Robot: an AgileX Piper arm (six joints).
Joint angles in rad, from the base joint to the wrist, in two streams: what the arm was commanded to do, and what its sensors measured. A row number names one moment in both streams.
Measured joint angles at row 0:
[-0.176 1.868 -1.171 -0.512 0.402 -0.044]
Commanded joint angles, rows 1 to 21:
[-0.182 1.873 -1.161 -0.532 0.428 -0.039]
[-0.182 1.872 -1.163 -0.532 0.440 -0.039]
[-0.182 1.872 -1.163 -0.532 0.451 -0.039]
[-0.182 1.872 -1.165 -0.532 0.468 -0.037]
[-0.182 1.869 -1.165 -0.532 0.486 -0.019]
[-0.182 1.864 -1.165 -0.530 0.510 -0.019]
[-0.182 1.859 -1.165 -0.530 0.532 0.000]
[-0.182 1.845 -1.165 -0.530 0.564 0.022]
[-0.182 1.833 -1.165 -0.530 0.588 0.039]
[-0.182 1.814 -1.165 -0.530 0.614 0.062]
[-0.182 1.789 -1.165 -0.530 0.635 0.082]
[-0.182 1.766 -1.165 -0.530 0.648 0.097]
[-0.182 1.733 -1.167 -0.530 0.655 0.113]
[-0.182 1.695 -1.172 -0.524 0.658 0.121]
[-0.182 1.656 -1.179 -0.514 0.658 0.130]
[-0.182 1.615 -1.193 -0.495 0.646 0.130]
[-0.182 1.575 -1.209 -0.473 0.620 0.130]
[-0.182 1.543 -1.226 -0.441 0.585 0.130]
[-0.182 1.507 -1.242 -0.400 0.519 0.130]
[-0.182 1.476 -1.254 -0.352 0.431 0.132]
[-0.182 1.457 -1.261 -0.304 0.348 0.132]
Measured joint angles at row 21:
[-0.177 1.568 -1.218 -0.428 0.564 0.121]
